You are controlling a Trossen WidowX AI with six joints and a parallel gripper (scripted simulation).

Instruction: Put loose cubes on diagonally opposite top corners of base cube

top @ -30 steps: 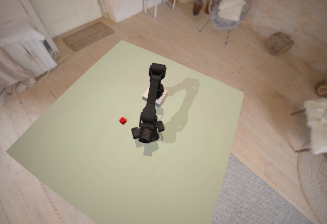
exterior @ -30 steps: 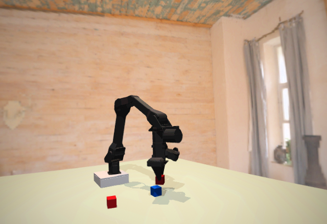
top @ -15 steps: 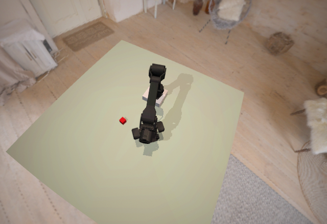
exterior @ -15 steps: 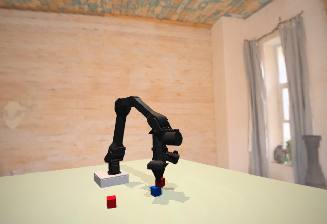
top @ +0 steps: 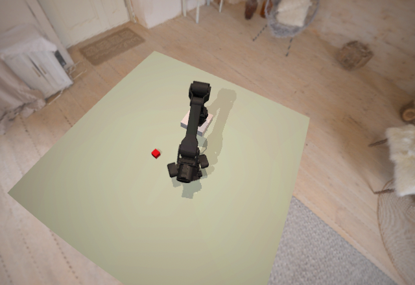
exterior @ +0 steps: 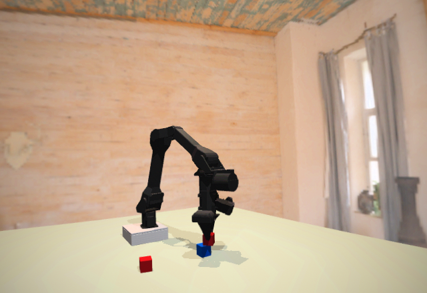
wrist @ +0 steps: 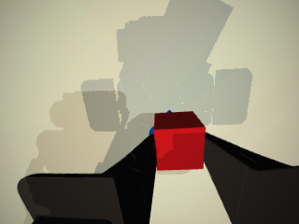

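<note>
The blue base cube is 1 cm behind my gripper tip, 2 cm to the right of it and 4 cm below it. Round my gripper tip: red cube (2 cm ahead, 21 cm to the right, 4 cm below).
</note>
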